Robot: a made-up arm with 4 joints.
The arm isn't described. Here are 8 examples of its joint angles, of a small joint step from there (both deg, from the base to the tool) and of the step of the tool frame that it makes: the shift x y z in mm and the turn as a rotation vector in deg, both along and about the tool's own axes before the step.
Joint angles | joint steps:
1: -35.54 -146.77 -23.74 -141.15 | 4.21 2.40 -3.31 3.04
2: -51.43 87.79 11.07 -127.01 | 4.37 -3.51 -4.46 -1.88
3: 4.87 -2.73 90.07 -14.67 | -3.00 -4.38 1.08 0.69
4: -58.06 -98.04 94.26 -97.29 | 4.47 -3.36 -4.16 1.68
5: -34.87 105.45 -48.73 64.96 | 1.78 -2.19 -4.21 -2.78
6: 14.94 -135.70 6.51 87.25 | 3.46 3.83 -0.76 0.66
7: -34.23 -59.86 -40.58 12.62 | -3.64 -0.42 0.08 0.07
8: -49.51 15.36 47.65 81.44 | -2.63 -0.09 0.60 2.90
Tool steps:
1: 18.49 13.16 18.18 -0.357 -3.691 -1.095
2: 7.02 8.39 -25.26 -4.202 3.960 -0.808
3: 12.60 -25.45 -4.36 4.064 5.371 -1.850
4: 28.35 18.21 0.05 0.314 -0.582 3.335
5: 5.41 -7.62 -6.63 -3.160 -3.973 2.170
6: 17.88 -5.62 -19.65 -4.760 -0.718 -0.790
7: -8.53 -16.24 5.64 -2.520 1.135 -2.423
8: 8.08 -12.54 9.65 2.717 -0.152 -3.902
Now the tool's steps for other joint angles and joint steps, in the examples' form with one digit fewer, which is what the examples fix.
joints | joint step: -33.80 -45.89 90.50 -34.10 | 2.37 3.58 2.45 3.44
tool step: 4.0 19.6 3.6 0.36 1.44 -1.09
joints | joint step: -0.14 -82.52 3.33 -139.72 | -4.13 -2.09 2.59 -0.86
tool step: -26.2 -0.9 -6.5 3.25 3.94 1.81
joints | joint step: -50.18 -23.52 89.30 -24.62 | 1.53 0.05 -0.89 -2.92
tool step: -3.5 12.2 0.6 -3.34 -2.34 2.69
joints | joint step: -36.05 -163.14 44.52 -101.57 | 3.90 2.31 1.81 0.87
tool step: 20.3 15.0 -14.9 1.03 3.17 3.81
